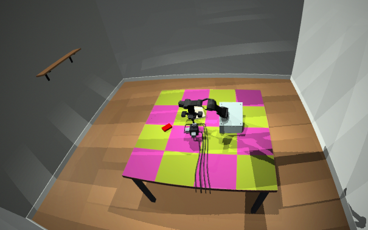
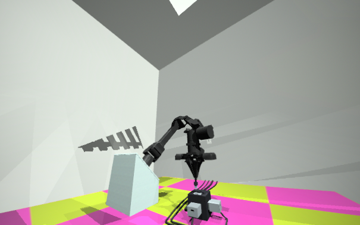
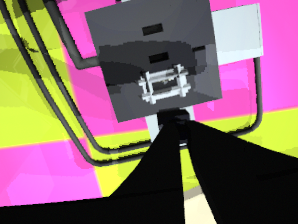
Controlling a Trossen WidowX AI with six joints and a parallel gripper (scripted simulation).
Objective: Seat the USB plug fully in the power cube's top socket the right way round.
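The USB plug is 2 cm below my gripper tip. Round my gripper tip: red block (29 cm ahead, 2 cm to the right, 12 cm below); silver-rimmed socket (1 cm to the left, 7 cm below).
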